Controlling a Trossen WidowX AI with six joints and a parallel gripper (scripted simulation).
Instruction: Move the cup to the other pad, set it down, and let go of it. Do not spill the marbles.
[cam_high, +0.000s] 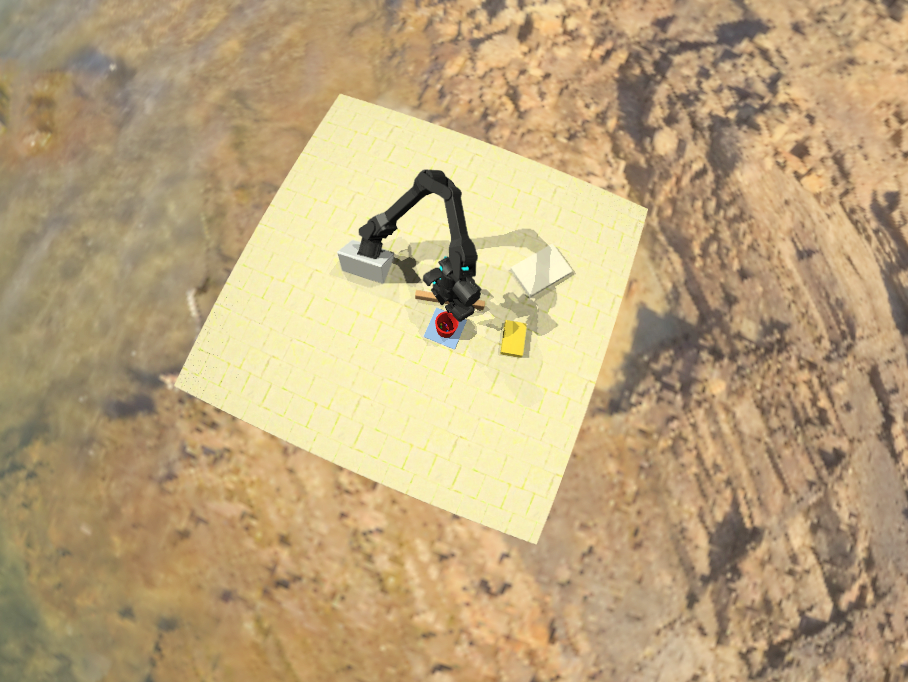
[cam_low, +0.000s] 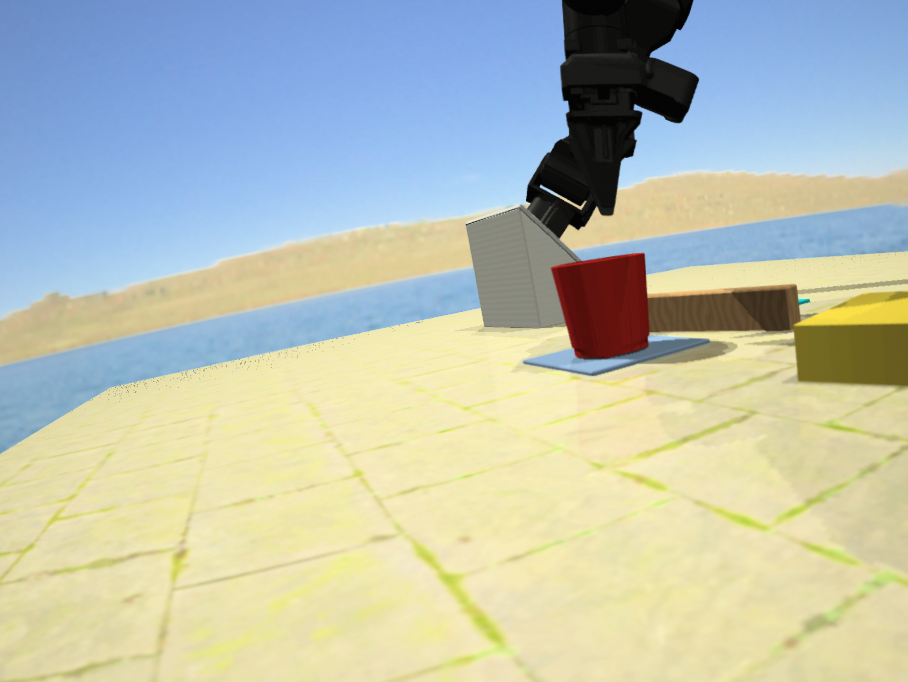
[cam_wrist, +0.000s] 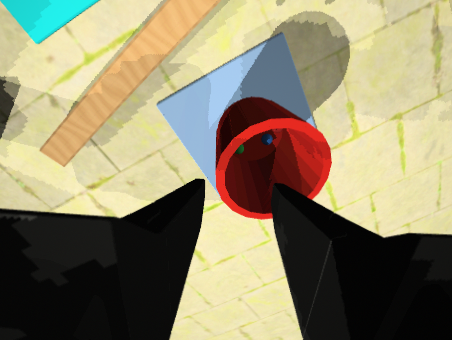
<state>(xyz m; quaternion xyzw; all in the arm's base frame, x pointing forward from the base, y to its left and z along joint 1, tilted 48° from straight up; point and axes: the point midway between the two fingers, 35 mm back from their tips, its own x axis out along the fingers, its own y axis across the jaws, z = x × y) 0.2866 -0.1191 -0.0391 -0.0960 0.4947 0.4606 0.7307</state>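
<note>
Now: the red cup 10 mm ahead of my gripper tip, 30 mm to the right of it and 70 mm below it. Also, from my gripper tip: light blue pad (10 mm ahead, 30 mm to the right, 120 mm below); cyan pad (10 mm behind, 160 mm to the left, 120 mm below); wooden bar (70 mm to the left, 100 mm below).
</note>
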